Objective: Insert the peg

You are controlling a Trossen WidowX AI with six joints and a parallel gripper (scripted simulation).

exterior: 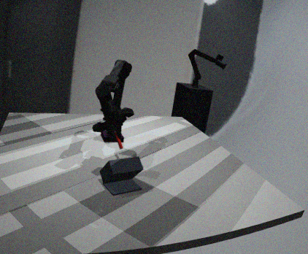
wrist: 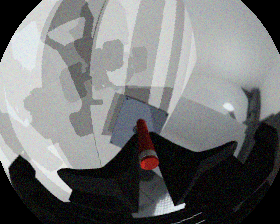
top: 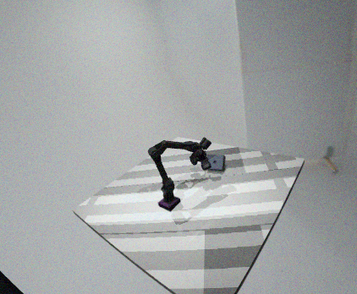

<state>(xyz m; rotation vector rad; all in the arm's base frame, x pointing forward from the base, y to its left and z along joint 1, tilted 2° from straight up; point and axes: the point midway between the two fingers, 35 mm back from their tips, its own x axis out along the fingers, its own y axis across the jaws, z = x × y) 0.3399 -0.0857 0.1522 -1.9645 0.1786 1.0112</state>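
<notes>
Right now the sloped grey panel is 110 mm ahead of my gripper tip, 10 mm to the right of it and 90 mm below it. Round my gripper tip: red peg (10 mm behind, 10 mm above).
</notes>
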